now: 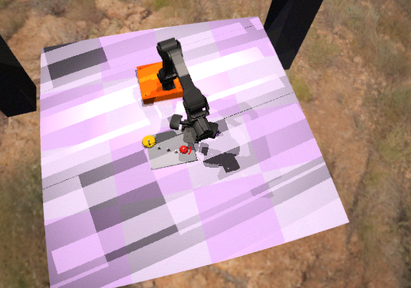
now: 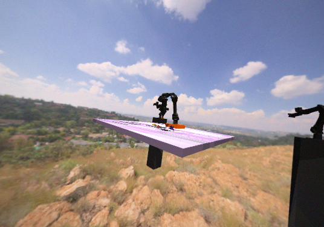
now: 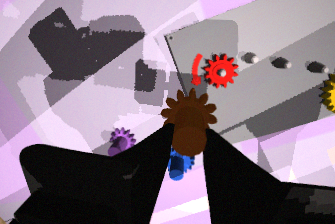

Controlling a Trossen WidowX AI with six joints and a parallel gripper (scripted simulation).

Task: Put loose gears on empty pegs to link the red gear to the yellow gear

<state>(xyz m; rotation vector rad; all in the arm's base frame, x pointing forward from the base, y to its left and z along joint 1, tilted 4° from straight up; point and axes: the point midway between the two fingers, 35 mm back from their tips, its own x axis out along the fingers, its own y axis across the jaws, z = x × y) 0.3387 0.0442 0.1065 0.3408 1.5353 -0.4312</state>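
My gripper tip is 40 mm to the left of the red gear and 120 mm above it. Also, from my gripper tip: orange gear: 10 mm below; then blue gear: 110 mm behind, 60 mm to the left, 120 mm below; then red arrow: 10 mm ahead, 10 mm to the right, 130 mm below.
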